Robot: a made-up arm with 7 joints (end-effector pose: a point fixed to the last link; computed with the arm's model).
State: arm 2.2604 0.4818 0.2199 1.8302 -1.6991 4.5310 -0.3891
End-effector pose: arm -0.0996 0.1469 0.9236 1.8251 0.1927 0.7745
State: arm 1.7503 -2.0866 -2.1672 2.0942 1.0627 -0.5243 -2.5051
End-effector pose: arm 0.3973 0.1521 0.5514 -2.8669 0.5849 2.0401
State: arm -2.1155 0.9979 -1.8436 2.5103 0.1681 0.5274 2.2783
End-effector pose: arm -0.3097 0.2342 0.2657 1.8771 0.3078 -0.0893
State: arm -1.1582 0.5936 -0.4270 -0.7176 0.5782 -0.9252 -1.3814
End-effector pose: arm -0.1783 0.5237 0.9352 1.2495 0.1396 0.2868
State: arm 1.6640 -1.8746 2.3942 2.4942 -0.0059 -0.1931 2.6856
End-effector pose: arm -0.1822 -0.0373 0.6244 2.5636 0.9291 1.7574
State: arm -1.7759 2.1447 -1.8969 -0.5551 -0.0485 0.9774 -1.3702
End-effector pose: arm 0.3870 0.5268 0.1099 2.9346 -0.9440 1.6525
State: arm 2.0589 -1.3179 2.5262 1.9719 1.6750 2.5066 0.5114
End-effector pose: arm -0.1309 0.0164 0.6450 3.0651 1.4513 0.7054
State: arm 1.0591 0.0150 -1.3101 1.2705 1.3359 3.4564 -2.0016
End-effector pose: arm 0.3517 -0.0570 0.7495 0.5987 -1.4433 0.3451
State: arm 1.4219 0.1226 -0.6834 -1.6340 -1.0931 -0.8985 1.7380
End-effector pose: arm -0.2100 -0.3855 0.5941 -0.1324 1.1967 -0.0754
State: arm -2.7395 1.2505 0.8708 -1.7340 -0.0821 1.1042 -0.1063
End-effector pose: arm 0.0190 0.4440 0.2232 2.1931 0.6530 -2.8831
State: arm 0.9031 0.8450 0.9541 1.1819 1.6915 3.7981 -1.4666
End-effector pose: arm -0.3501 -0.0177 0.7173 -1.5276 -0.4432 -1.7764
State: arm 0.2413 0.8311 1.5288 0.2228 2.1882 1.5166 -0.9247
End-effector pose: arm -0.5497 0.0380 0.8808 0.2145 -0.8642 -0.2883
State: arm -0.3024 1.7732 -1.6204 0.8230 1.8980 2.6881 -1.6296
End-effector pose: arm -0.5358 -0.1995 0.3300 -2.8535 0.4205 2.0871
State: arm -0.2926 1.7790 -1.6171 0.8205 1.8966 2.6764 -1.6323
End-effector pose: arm -0.5344 -0.2050 0.3269 -2.8428 0.4237 2.0958
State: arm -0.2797 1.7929 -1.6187 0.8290 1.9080 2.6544 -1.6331
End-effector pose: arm -0.5290 -0.2157 0.3198 -2.8316 0.4440 2.1111
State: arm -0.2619 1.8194 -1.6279 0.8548 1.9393 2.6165 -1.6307
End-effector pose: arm -0.5170 -0.2344 0.3070 -2.8202 0.4916 2.1354
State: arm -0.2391 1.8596 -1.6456 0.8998 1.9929 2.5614 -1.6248
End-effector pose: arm -0.4961 -0.2612 0.2891 -2.8118 0.5711 2.1652
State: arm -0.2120 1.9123 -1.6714 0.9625 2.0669 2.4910 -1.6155
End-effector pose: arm -0.4651 -0.2940 0.2683 -2.8139 0.6813 2.1905
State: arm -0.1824 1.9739 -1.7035 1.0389 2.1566 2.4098 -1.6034
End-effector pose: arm -0.4243 -0.3292 0.2484 -2.8404 0.8156 2.1942
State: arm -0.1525 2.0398 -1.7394 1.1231 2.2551 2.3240 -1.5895
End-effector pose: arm -0.3767 -0.3623 0.2326 -2.9160 0.9599 2.1489
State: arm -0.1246 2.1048 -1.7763 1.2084 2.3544 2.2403 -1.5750
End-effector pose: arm -0.3271 -0.3899 0.2228 -3.0787 1.0923 2.0155
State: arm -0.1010 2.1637 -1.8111 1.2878 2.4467 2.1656 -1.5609
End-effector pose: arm -0.2812 -0.4104 0.2191 2.9226 1.1842 1.7607
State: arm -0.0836 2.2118 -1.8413 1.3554 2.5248 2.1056 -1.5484
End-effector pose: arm -0.2438 -0.4236 0.2196 2.5764 1.2154 1.4387
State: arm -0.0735 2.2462 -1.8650 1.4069 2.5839 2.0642 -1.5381
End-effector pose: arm -0.2175 -0.4307 0.2221 2.2990 1.2008 1.1814
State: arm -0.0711 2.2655 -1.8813 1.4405 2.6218 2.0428 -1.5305
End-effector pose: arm -0.2031 -0.4332 0.2249 2.1410 1.1750 1.0384
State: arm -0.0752 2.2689 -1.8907 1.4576 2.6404 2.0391 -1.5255
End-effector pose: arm -0.1993 -0.4324 0.2274 2.0777 1.1596 0.9843
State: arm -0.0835 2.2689 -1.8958 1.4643 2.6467 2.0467 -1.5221
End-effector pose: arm -0.2009 -0.4296 0.2283 2.0505 1.1520 0.9637
